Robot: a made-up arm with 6 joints.
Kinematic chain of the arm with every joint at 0, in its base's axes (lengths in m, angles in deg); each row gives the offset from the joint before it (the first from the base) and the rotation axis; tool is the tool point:
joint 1: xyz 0 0 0.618 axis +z
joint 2: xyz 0.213 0 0 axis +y
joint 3: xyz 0 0 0.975 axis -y
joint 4: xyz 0 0 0.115 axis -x
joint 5: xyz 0.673 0 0 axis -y
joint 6: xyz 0.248 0 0 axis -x
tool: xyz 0 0 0
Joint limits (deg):
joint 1: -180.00..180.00
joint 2: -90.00..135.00
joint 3: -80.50..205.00
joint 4: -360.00..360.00
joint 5: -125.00..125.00
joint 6: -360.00..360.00
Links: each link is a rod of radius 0.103 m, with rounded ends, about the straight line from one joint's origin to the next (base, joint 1, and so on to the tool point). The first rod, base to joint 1, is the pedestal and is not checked.
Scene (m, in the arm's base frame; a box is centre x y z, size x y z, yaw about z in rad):
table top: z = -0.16
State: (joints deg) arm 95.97 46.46 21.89 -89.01 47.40 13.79
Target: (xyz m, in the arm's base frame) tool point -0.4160 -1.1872 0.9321
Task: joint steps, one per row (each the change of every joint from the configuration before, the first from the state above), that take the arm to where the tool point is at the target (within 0.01 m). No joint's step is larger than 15 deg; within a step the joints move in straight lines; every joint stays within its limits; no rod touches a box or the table.
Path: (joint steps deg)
1: -4.37 -12.25 13.85 3.72 4.28 0.00
2: -4.36 -12.26 13.84 3.71 4.28 0.00
3: -4.37 -12.25 13.85 3.72 4.28 0.00
4: -4.37 -12.25 13.84 3.71 4.28 0.00
5: -4.36 -12.26 13.85 3.72 4.28 0.00
6: -4.37 -12.25 13.85 3.71 4.28 0.00
7: -4.37 -12.26 13.84 3.72 4.29 0.00
8: -4.36 -12.25 13.85 3.71 4.28 0.00

